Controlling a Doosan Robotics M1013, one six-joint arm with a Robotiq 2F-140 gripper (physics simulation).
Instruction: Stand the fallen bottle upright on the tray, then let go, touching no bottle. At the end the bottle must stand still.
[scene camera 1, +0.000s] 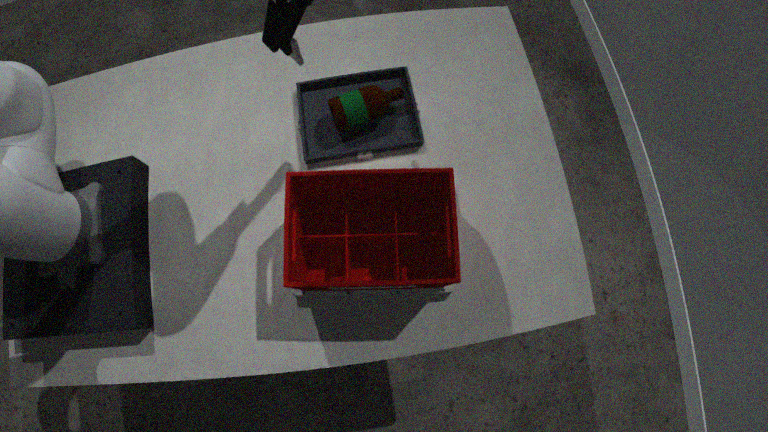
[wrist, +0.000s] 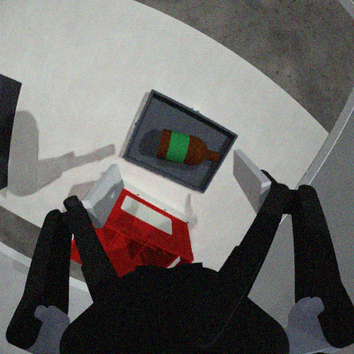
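Pixels of known places: gripper, between the fingertips: (scene camera 1: 329, 32); arm's base, origin of its link: (scene camera 1: 71, 230).
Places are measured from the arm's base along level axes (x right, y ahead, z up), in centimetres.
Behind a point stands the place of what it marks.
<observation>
A brown bottle with a green label (scene camera 1: 354, 107) @[x -10.3, y 67.0, z 0.6 cm] (wrist: 179, 147) lies on its side in the dark grey tray (scene camera 1: 360, 157) @[x -2.1, y 66.1, z -6.2 cm] (wrist: 135, 125). Its neck points to the right in both views, and its neck end lies near the tray's right wall. My gripper (wrist: 175, 168) is open, with its pads wide apart and nothing between them. In the scene view part of the gripper (scene camera 1: 292, 51) shows at the top edge, up and to the left of the tray. It is above the table and apart from the bottle.
A red crate with compartments (scene camera 1: 370, 173) @[x 7.6, y 66.4, z 10.5 cm] (wrist: 115, 212) stands close beside the tray, below it in the scene view. The robot's base stands on a black block (scene camera 1: 126, 214) @[x -0.1, y 15.1, z 0.0 cm] at the left. The white table (scene camera 1: 214, 107) @[x -23.6, y 35.3, z -7.0 cm] (wrist: 65, 60) bears shadows of the arm and crate.
</observation>
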